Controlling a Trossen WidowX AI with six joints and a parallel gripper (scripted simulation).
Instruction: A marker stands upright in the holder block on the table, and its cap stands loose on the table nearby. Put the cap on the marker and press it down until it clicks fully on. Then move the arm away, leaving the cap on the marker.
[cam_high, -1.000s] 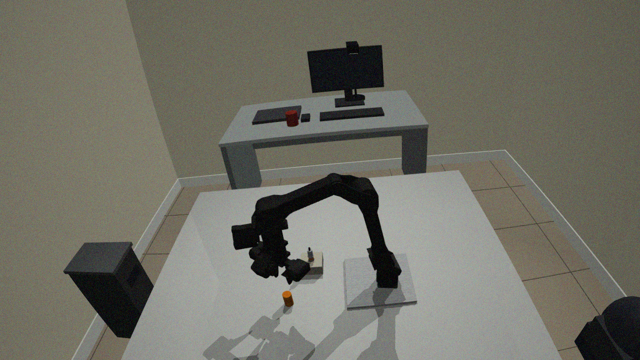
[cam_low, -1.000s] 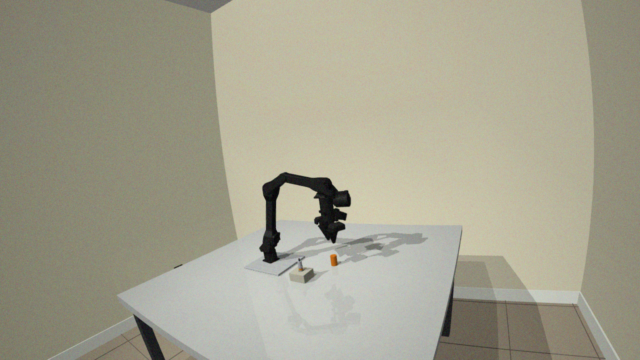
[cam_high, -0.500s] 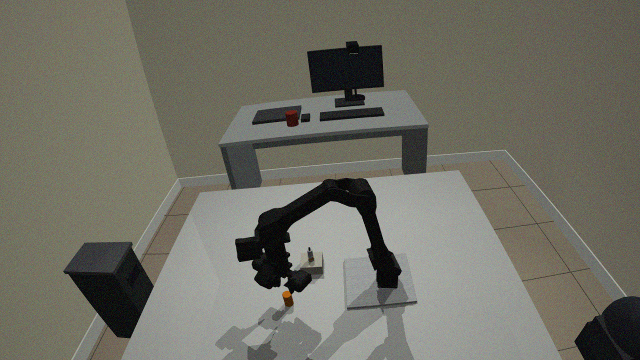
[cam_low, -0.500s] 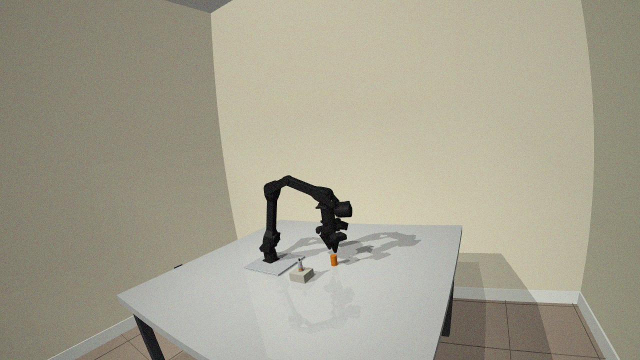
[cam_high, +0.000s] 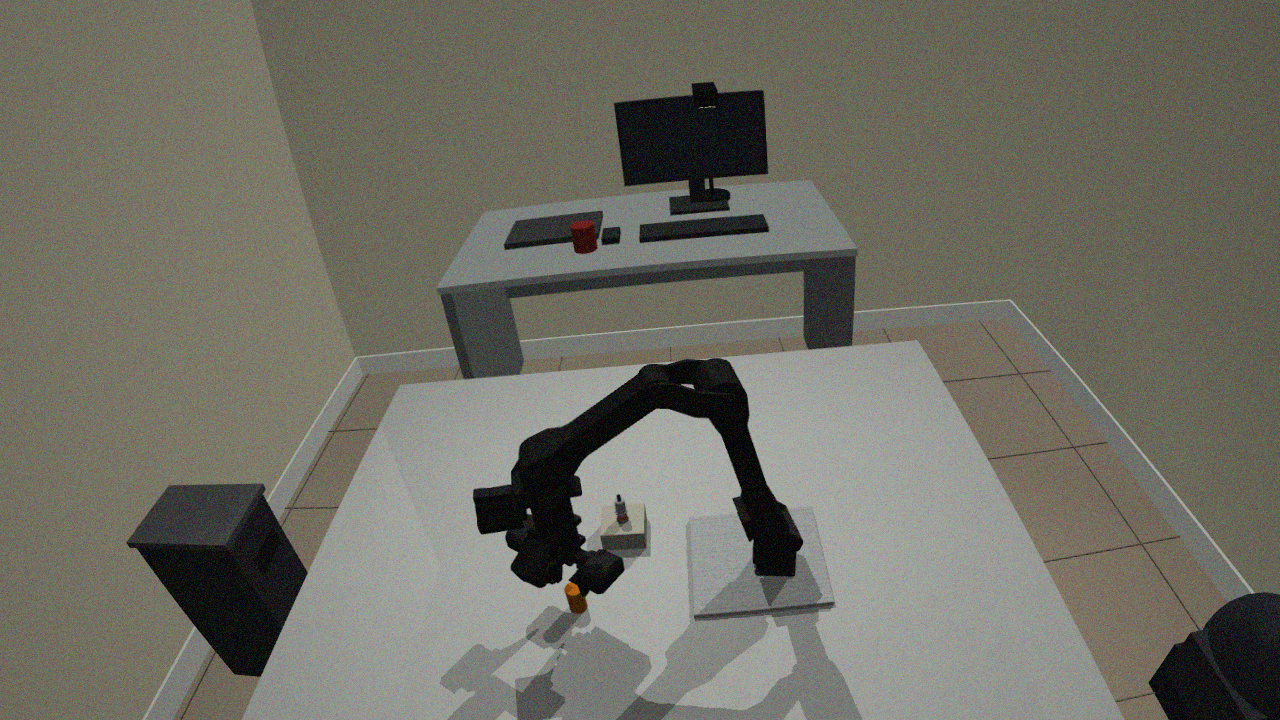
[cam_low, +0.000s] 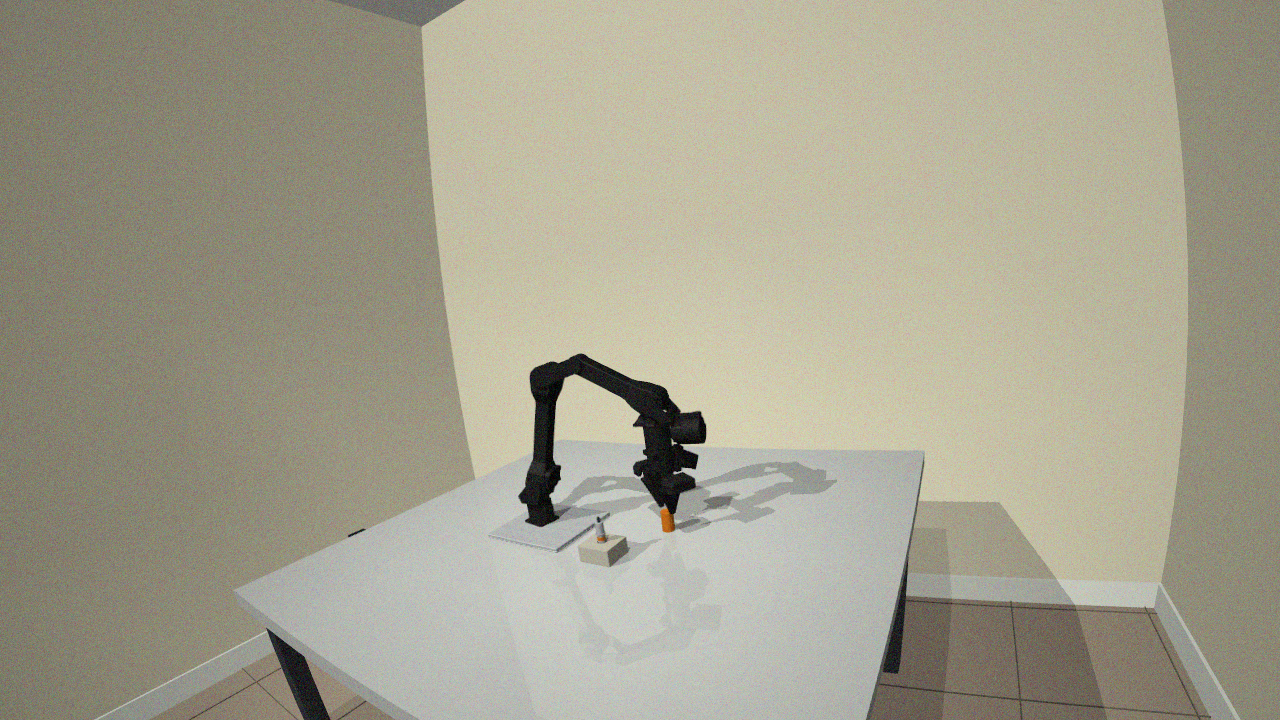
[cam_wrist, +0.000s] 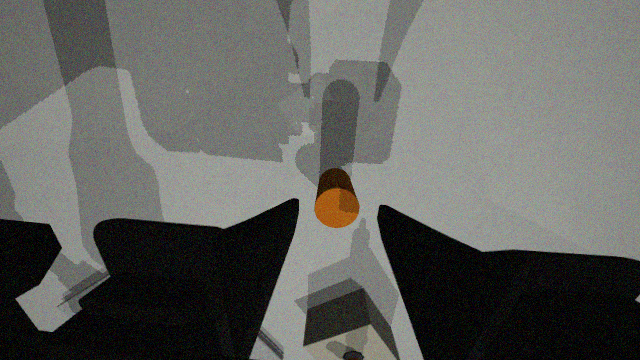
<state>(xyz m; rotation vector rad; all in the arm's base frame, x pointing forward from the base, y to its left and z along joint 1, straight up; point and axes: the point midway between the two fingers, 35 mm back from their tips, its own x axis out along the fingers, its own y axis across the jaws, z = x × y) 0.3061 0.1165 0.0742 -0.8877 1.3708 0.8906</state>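
Right now the orange cap is 3 cm below my gripper tip.
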